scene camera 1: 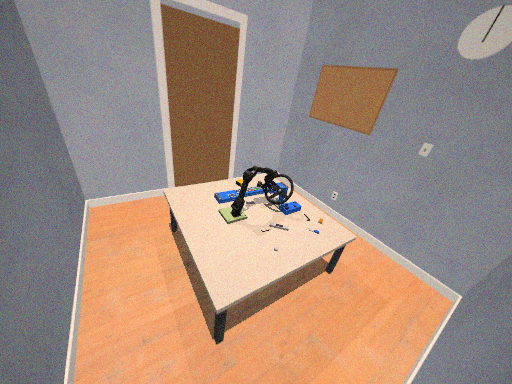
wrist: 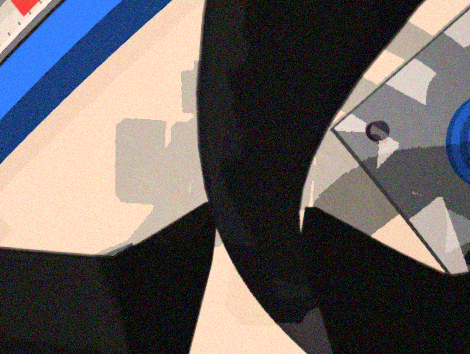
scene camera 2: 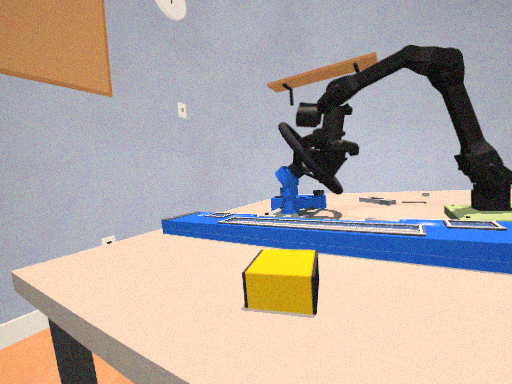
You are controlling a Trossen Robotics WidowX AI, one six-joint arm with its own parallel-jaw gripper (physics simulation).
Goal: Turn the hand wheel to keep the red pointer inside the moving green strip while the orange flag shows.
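Frame: origin at the arm's base, x ahead, y left, z up, level; millimetres.
Seen in the pictures: gripper, fingertip midpoint: (scene camera 1: 265, 192) (scene camera 2: 324, 183); arm's base at its link origin: (scene camera 1: 235, 214) (scene camera 2: 491, 208).
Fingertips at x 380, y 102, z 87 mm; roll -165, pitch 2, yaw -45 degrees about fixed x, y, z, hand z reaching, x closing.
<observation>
Pixels of each thing's top centre, then the offset from my fingertips to it. "*": a spot on its surface instead. Level surfaces: height alone.
- red pointer at a spot on its surface: (wrist: 25, 6) * 182 mm left, 30 mm back, 71 mm down
- yellow block at its top centre: (scene camera 2: 283, 260) (scene camera 1: 240, 181) 393 mm left, 43 mm back, 69 mm down
- grey tool at its top centre: (scene camera 2: 376, 197) (scene camera 1: 279, 225) 375 mm right, 110 mm back, 91 mm down
- blue-ended tool at its top centre: (scene camera 1: 314, 229) 543 mm right, 140 mm ahead, 95 mm down
- small orange piece at its top centre: (scene camera 1: 321, 218) 477 mm right, 319 mm ahead, 79 mm down
- table at its surface level: 111 mm down
The black hand wheel (scene camera 1: 292, 192) (scene camera 2: 300, 147) (wrist: 250, 115) stands tilted on its blue stand (scene camera 2: 288, 192). My gripper (scene camera 1: 271, 184) (scene camera 2: 316, 164) (wrist: 259, 216) is shut on the wheel's rim, with one finger on each side of it in the wrist view. The long blue console (scene camera 1: 225, 196) (scene camera 2: 450, 250) (wrist: 65, 37) lies beside the wheel. Part of the red pointer (wrist: 25, 6) shows at the top left of the wrist view, on the console's scale. The green strip beside it is outside the wrist view. I cannot make out the orange flag, and the scale is too small or too oblique to read in the scene views.
A yellow block (scene camera 1: 239, 182) (scene camera 2: 280, 290) stands beyond the console. A blue box (scene camera 1: 290, 207) (scene camera 2: 316, 201) sits by the wheel stand. A grey tool (scene camera 1: 278, 226), a blue-ended tool (scene camera 1: 315, 231) and a small orange piece (scene camera 1: 321, 220) lie on the table (scene camera 1: 240, 270).
</observation>
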